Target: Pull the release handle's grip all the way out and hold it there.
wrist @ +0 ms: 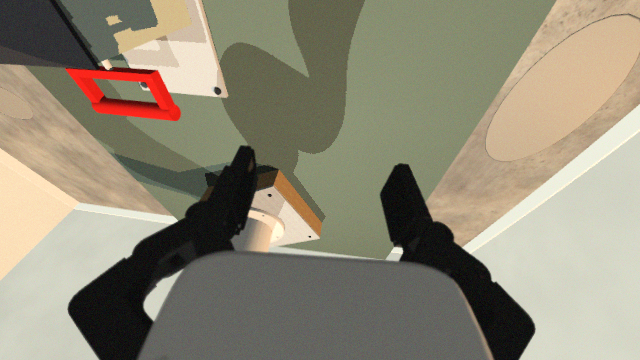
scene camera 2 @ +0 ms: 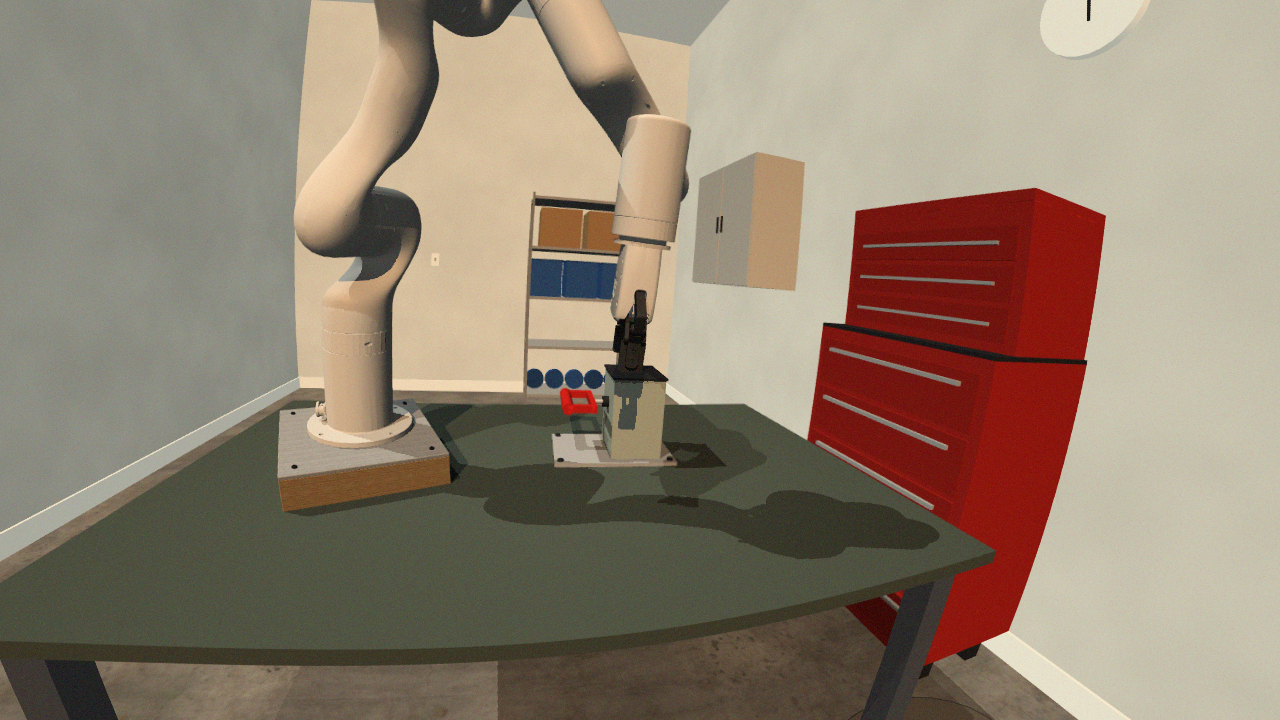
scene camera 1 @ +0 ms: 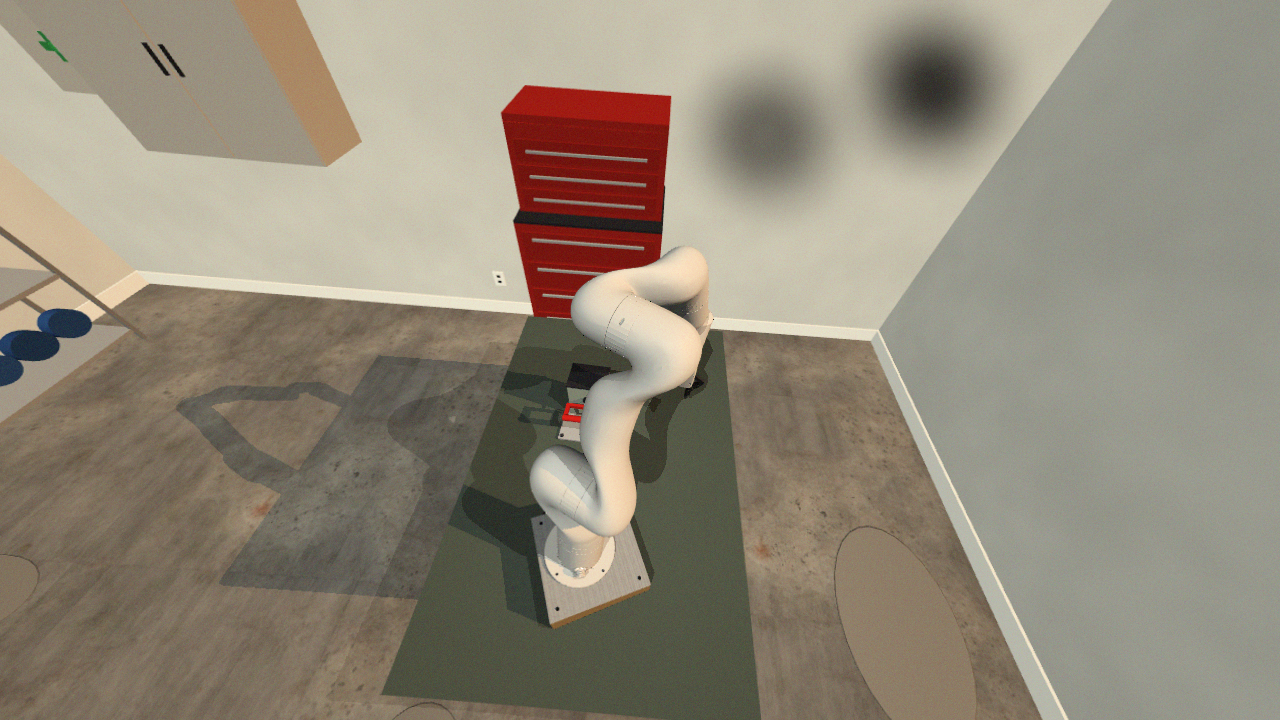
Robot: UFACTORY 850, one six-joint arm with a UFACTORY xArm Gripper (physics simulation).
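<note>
The red release handle's grip (scene camera 1: 571, 418) (scene camera 2: 566, 402) (wrist: 135, 110) is a rectangular loop. It stands out level from a cream housing (scene camera 2: 646, 420) with a dark top (scene camera 1: 588, 375) (wrist: 40, 35), on the side facing the robot base. A short rod joins them. The housing stands on a pale plate (scene camera 2: 572, 457) (wrist: 195, 75). My gripper (scene camera 2: 631, 365) (wrist: 323, 171) is open and empty. In the wrist view the grip is at the upper left, outside and apart from the fingers. In scene camera 2 the gripper overlaps the housing top; in scene camera 1 the arm mostly hides it.
The robot's base block (scene camera 1: 590, 604) (scene camera 2: 362, 479) (wrist: 295, 215) stands on the dark green table (scene camera 1: 680, 626) (scene camera 2: 375, 582) (wrist: 425, 60). A red tool cabinet (scene camera 1: 595, 134) (scene camera 2: 1047, 447) stands beyond the table's far end. A shelf rack (scene camera 2: 528, 313) is in the background.
</note>
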